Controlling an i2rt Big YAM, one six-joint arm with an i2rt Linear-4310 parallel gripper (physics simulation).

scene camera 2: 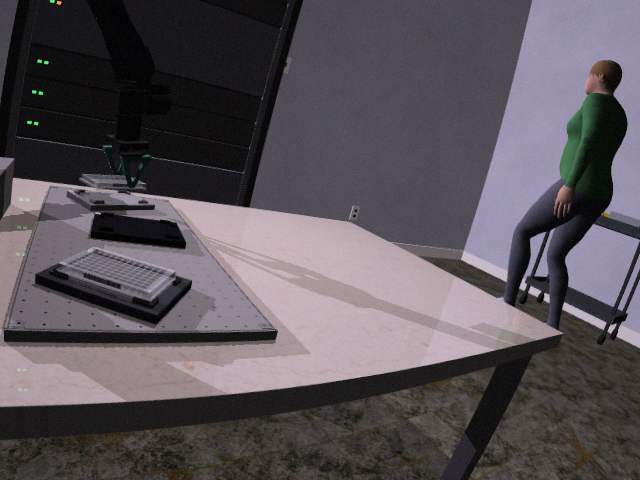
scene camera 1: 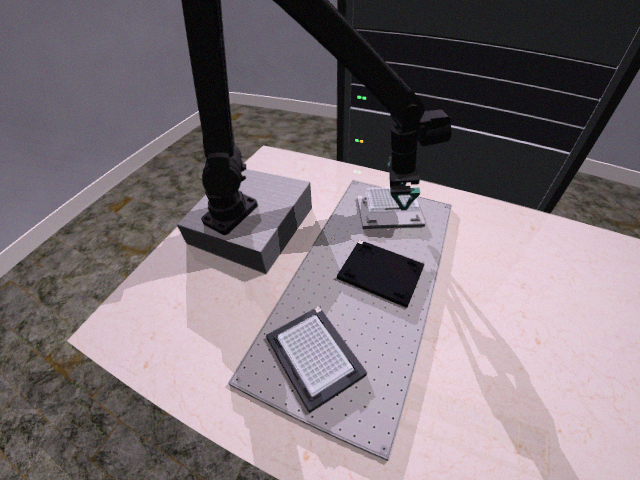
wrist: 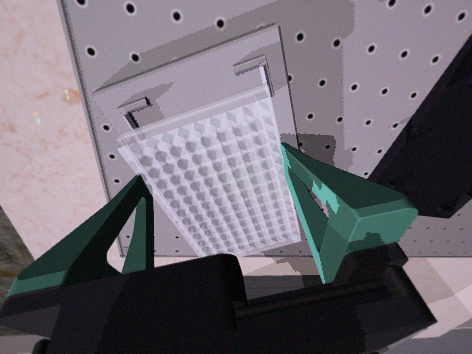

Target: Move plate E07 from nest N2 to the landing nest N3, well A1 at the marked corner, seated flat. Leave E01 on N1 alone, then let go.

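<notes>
A clear 96-well plate (scene camera 1: 379, 198) (scene camera 2: 98, 180) (wrist: 220, 190), apparently E07, is between the gripper's green fingers. My gripper (scene camera 1: 397, 198) (scene camera 2: 125, 179) (wrist: 213, 165) is shut on its two long sides. The plate hangs level, a little above the far light-grey nest (scene camera 1: 392, 222) (scene camera 2: 121, 201) (wrist: 190, 82); a gap shows in scene camera 2. The black nest (scene camera 1: 379, 273) (scene camera 2: 134, 229), apparently N3, is empty in the middle, with a small white mark at one corner. Another plate (scene camera 1: 315, 356) (scene camera 2: 121, 271), apparently E01, sits on the near dark nest (scene camera 1: 336, 387) (scene camera 2: 103, 302). No labels are legible.
The nests stand on a perforated board (scene camera 1: 382, 335) (scene camera 2: 227, 310) on the pink table. The arm's base stands on a grey block (scene camera 1: 279, 191) at the left in scene camera 1. A dark rack (scene camera 1: 465, 155) is behind the table. A person (scene camera 2: 594, 139) stands by a cart at the right.
</notes>
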